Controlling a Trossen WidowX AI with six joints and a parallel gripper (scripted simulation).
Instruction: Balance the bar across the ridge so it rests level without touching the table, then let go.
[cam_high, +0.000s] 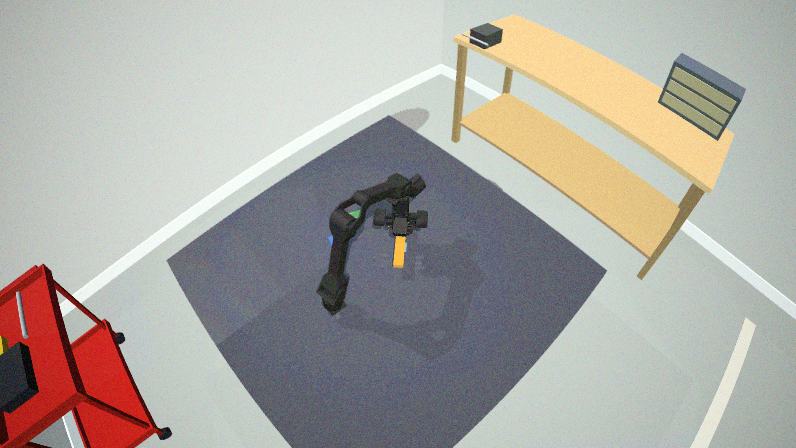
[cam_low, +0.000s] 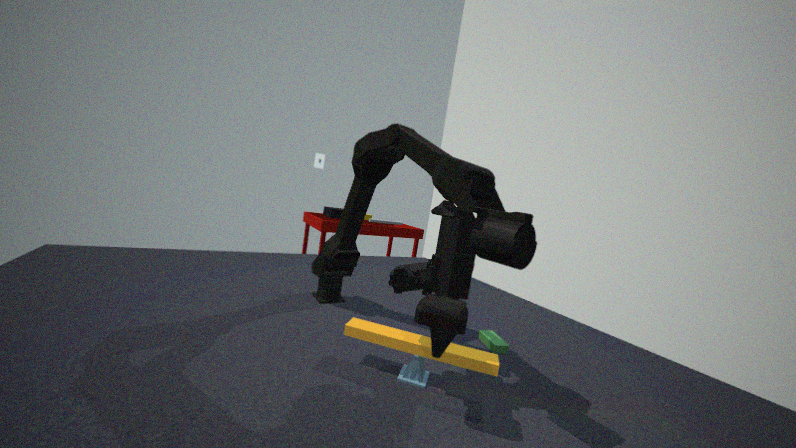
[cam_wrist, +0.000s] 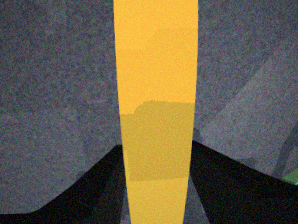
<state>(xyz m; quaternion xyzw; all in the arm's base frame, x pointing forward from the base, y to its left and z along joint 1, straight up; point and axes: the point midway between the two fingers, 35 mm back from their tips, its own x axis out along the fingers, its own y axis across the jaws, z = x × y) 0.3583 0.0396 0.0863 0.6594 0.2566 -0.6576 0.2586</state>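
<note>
Now: the yellow bar 20 mm to the right of my gripper tip and 20 mm behind it. From my gripper tip the other things lie so: blue block: 190 mm behind, 160 mm to the left, 40 mm below; then green block: 210 mm to the left, 60 mm behind, 40 mm below.
</note>
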